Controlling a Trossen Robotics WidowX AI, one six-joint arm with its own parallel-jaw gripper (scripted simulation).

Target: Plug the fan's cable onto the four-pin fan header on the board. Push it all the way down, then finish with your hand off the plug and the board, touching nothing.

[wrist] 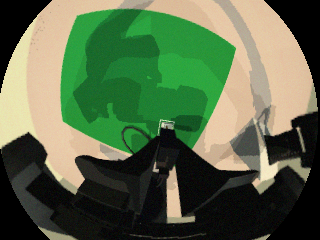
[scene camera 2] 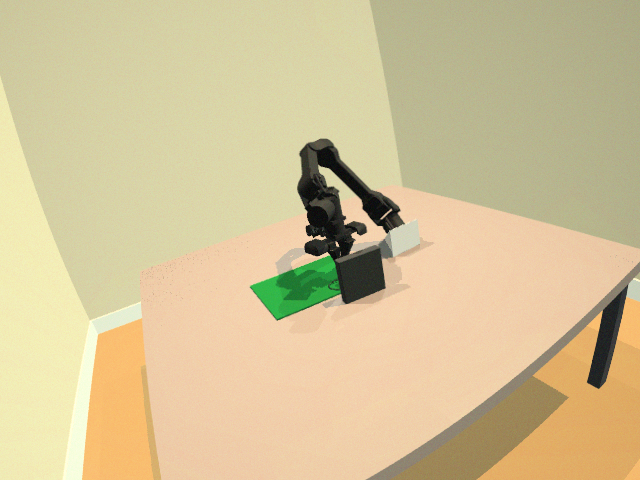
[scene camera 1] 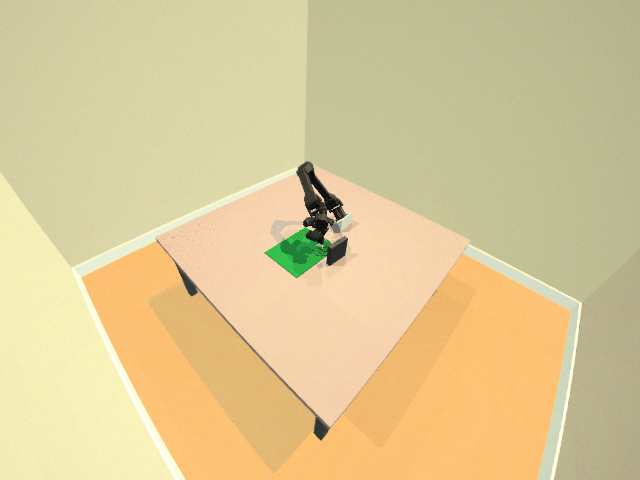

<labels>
same spot on green board: (wrist: 119, 71) = (scene camera 2: 307, 280)
</labels>
